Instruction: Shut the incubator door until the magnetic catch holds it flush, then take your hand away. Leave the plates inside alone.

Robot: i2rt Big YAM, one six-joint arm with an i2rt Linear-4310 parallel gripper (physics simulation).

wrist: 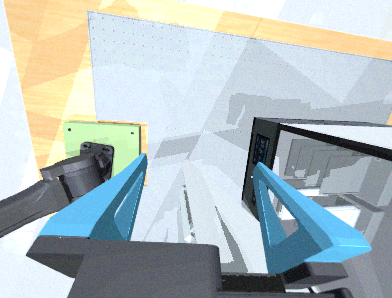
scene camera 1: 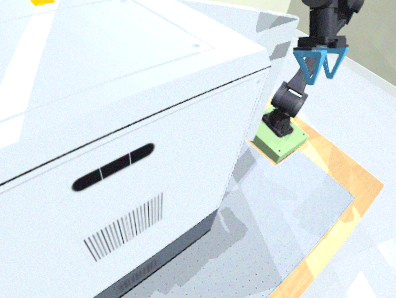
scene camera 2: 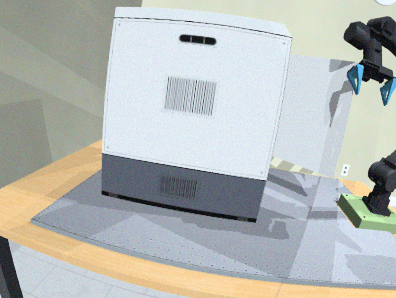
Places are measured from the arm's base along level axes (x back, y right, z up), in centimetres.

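Pixels of known places: gripper, between the fingertips: (wrist: pixel 202 162) (scene camera 1: pixel 320 81) (scene camera 2: pixel 371 99); arm's base, origin of its link: (wrist: pixel 97 162) (scene camera 1: pixel 276 125) (scene camera 2: pixel 375 207).
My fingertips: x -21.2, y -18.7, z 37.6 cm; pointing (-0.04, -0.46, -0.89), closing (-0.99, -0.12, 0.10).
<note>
Ahead of a thing's pixels: the offset from my fingertips to its top centre. "spot": to the spot under its first point. Level surfaces: height alone.
The white incubator (scene camera 1: pixel 200 135) (scene camera 2: pixel 240 110) stands with its vented side toward the scene cameras. Its dark-framed front {spot: dy +1.5, dx -26.6, dz -27.9 cm} (wrist: pixel 272 145) shows at the right of the wrist view, with the chamber open to view. The door (scene camera 1: pixel 284 30) (scene camera 2: pixel 312 115) (wrist: pixel 202 200) stands swung wide open, away from the front; the wrist view shows it nearly edge-on. My gripper (scene camera 1: pixel 321 80) (scene camera 2: pixel 371 99) (wrist: pixel 202 162) is open and empty, high up on the door's outer side in scene camera 2. Pale shelves or plates inside cannot be told apart.
The arm's green base block (scene camera 1: pixel 295 143) (scene camera 2: pixel 357 212) (wrist: pixel 75 140) sits at the edge of the perforated grey mat {dz -40.8 cm} (scene camera 1: pixel 310 200) (scene camera 2: pixel 150 237) (wrist: pixel 150 65). The wooden table {dz -42.1 cm} (scene camera 1: pixel 367 185) (scene camera 2: pixel 30 200) (wrist: pixel 50 65) borders the mat. A yellow item {spot: dy +18.1, dx -50.2, dz +14.2 cm} (scene camera 1: pixel 43 2) lies on the incubator's top.
</note>
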